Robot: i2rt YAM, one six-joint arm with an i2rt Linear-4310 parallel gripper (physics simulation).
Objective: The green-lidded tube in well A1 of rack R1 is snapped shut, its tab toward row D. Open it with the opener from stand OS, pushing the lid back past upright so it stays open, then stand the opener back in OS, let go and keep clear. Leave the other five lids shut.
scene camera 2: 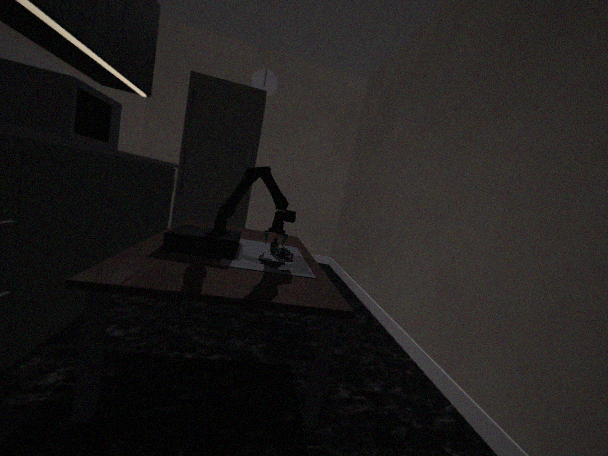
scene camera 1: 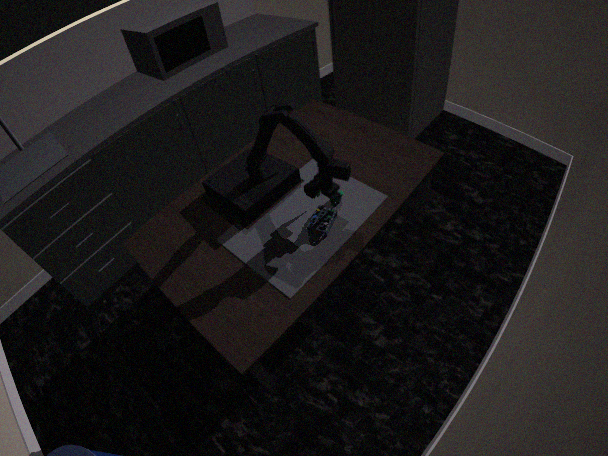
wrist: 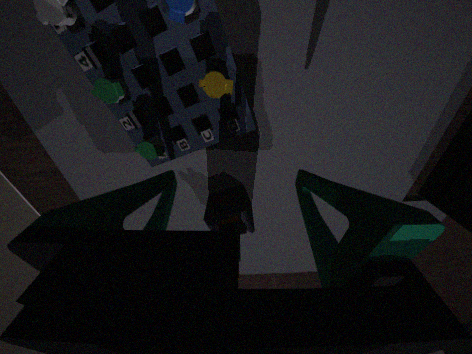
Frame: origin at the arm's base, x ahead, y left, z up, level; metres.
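Seen in the pictures: gripper, fingertip midpoint: (scene camera 2: 274,245) (scene camera 1: 326,201) (wrist: 236,176); arm's base, origin of the base link: (scene camera 2: 219,233) (scene camera 1: 257,179).
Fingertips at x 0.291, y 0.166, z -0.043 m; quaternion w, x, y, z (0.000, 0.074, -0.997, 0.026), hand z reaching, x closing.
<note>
Offsets run from my fingertips to a thing's top centre. "spot": to the spot under its first point. Level surfaces: height alone.
The blue rack R1 @[0.062 m ahead, 0.076 m right, 0.007 m up] (wrist: 187,95) (scene camera 1: 320,226) shows at the upper left in the wrist view. The green lid @[0.062 m ahead, 0.017 m right, 0.007 m up] (wrist: 146,150) at corner A1 seems to lie flat; its tab is too dark to read. Another green lid @[0.080 m ahead, 0.050 m right, 0.007 m up] (wrist: 108,91), a yellow lid @[0.020 m ahead, 0.061 m right, 0.007 m up] (wrist: 216,84), a blue lid @[spot: 0.038 m ahead, 0.090 m right, 0.007 m up] (wrist: 180,8) and a white lid @[0.099 m ahead, 0.084 m right, 0.007 m up] (wrist: 56,14) look shut. My gripper (wrist: 236,176) (scene camera 1: 336,197) (scene camera 2: 276,237) is open, its green fingers apart. A dark shape @[0.002 m back, 0.053 m left, 0.005 m up] (wrist: 227,197), seemingly the opener in stand OS, stands between them, with a gap on either side. Stand and opener cannot be told apart clearly.
The rack stands on a pale mat @[0.035 m down] (scene camera 1: 360,192) (wrist: 350,75) on the brown table @[0.038 m down] (scene camera 1: 240,330). The arm's dark base block (scene camera 1: 250,187) (scene camera 2: 200,242) is beside the mat. Dark shadows cross the mat and rack.
</note>
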